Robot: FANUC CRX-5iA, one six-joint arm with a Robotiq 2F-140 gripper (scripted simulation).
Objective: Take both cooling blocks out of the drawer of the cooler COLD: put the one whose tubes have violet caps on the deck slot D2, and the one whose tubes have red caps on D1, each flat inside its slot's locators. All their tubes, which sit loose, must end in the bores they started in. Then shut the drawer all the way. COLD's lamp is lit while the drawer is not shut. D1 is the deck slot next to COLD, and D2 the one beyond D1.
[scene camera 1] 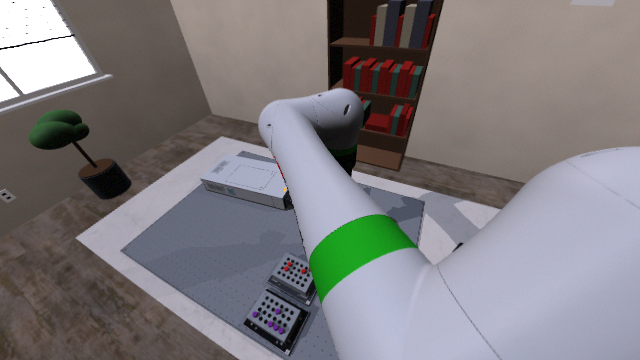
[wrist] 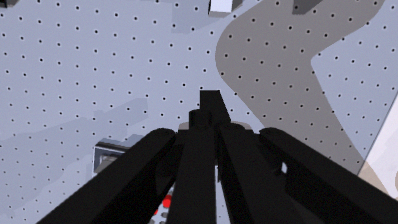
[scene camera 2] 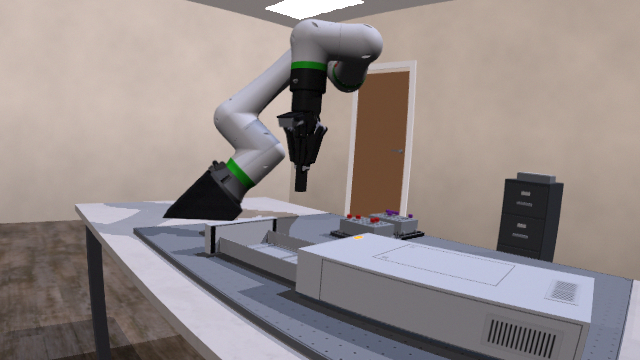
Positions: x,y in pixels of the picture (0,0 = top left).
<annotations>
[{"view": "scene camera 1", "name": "cooler COLD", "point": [261,182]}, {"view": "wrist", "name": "my gripper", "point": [209,106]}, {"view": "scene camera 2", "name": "my gripper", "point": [300,191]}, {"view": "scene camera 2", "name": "cooler COLD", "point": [447,297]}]
</annotations>
